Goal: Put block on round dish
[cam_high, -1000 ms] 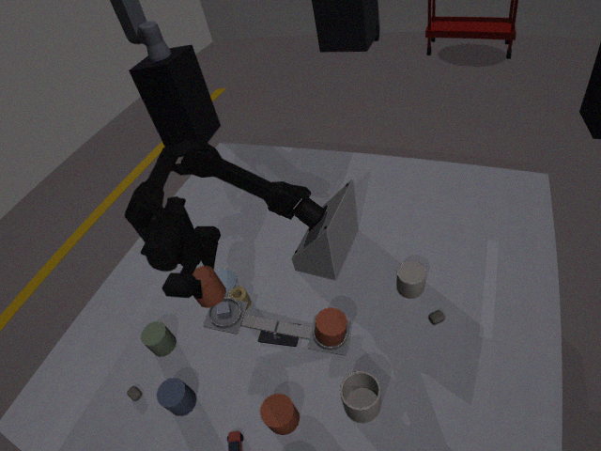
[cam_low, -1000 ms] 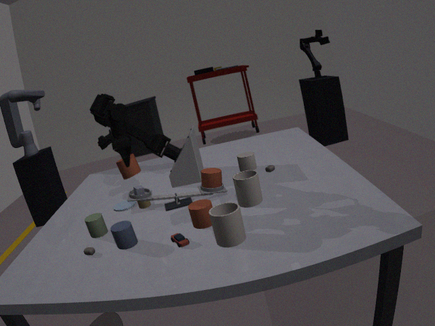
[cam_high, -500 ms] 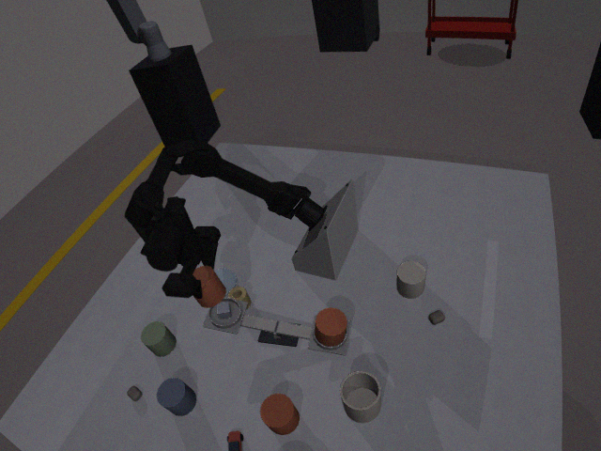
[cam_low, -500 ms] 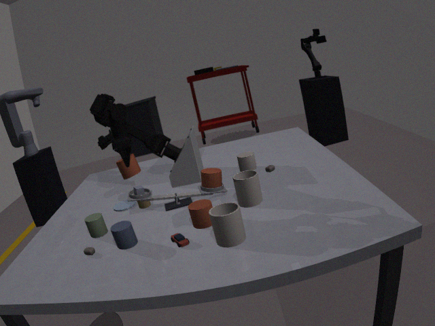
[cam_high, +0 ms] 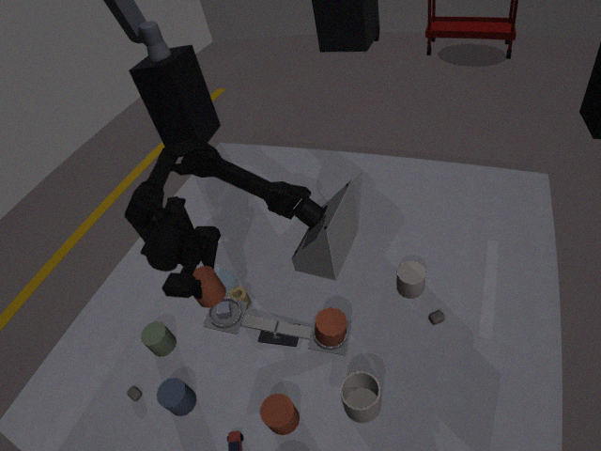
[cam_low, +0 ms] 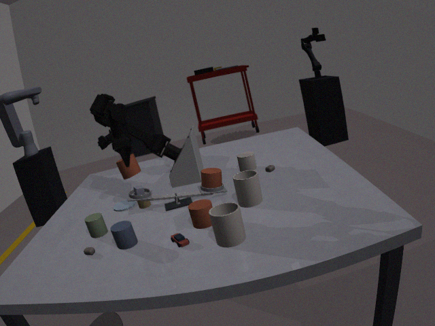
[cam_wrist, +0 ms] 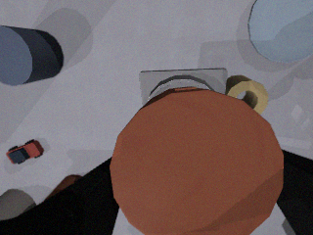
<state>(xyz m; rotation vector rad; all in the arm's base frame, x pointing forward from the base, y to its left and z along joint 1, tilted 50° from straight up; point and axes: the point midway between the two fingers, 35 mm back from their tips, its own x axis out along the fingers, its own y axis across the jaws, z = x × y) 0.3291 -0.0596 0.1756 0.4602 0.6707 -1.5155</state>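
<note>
My gripper tip is 10 cm above the grey block and 1 cm to the right of it. From my gripper tip the other things lie so: pale blue round dish: 18 cm below, 12 cm behind, 9 cm to the right; blue cup: 24 cm ahead, 15 cm below, 4 cm to the right; yellowish ring: 16 cm below, 7 cm behind.
</note>
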